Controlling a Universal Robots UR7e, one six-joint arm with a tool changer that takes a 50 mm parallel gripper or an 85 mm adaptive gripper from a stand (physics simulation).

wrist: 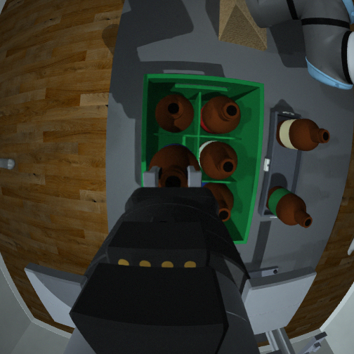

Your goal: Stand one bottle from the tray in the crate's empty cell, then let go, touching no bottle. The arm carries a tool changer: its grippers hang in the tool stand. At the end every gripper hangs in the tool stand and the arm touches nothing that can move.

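Observation:
The green crate (253,150) holds upright brown bottles. My gripper (172,177) is open. Its two grey fingertips stand on either side of a brown bottle's neck, with a small gap. That bottle (172,156) is in the crate's left column and shows a little blue at its far edge; its base is hidden. Other bottles are at the far left (174,114), far right (219,115), middle right (218,159) and nearer right (220,195). The near left of the crate is hidden behind the gripper. The grey tray (286,167) holds a cream-labelled bottle (301,134) and a green-labelled bottle (287,205), both tilted.
The tray stands right of the crate. A tan pyramid-like block (242,30) stands beyond the crate. Grey arm links (325,42) with blue caps are at the top right. Pale grey panels (282,300) (52,292) flank the gripper body at the bottom. Wooden floor lies left of the table.

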